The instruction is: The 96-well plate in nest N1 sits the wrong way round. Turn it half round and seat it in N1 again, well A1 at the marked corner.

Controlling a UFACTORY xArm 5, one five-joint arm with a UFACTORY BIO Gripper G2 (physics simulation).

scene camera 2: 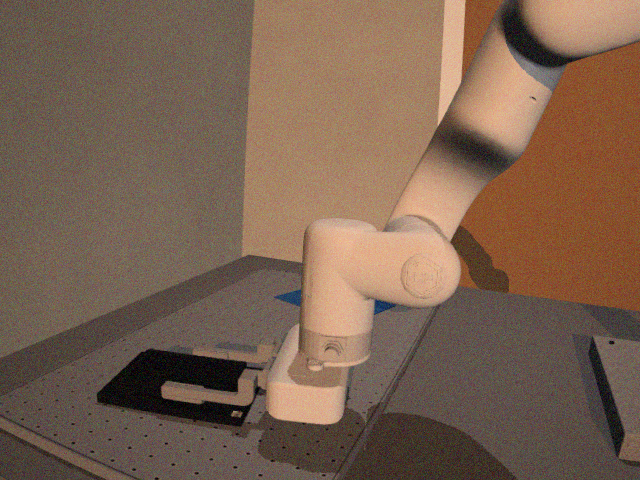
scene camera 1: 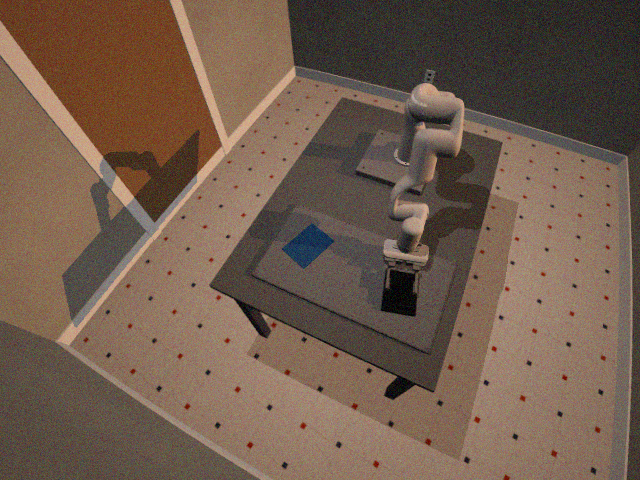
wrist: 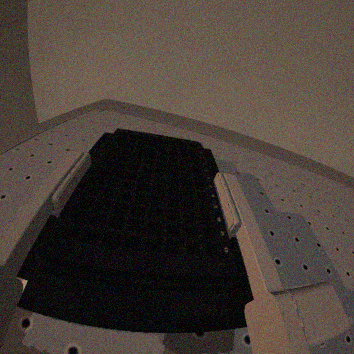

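Observation:
The black 96-well plate (scene camera 1: 400, 302) (scene camera 2: 149, 374) (wrist: 150, 220) lies level at nest N1, a black base (scene camera 2: 206, 413) (wrist: 135, 310) on the perforated board. Black on black, I cannot tell whether the plate is fully down in it. A small white label (scene camera 2: 236, 413) marks the nest corner nearest the gripper body in scene camera 2; a sliver of it shows at the lower left of the wrist view. Small light marks run along the plate's right side in the wrist view. My gripper (scene camera 1: 402, 284) (scene camera 2: 191, 370) (wrist: 150, 194) reaches in level and is shut on the plate, one finger on each long side.
A blue square (scene camera 1: 308, 245) (scene camera 2: 289, 297) lies on the perforated board (scene camera 1: 341, 289) (scene camera 2: 289, 444), away from the nest. The arm's base plate (scene camera 1: 379, 155) (scene camera 2: 620, 382) stands further back on the dark table. The table's edge (wrist: 280, 154) runs beyond the nest.

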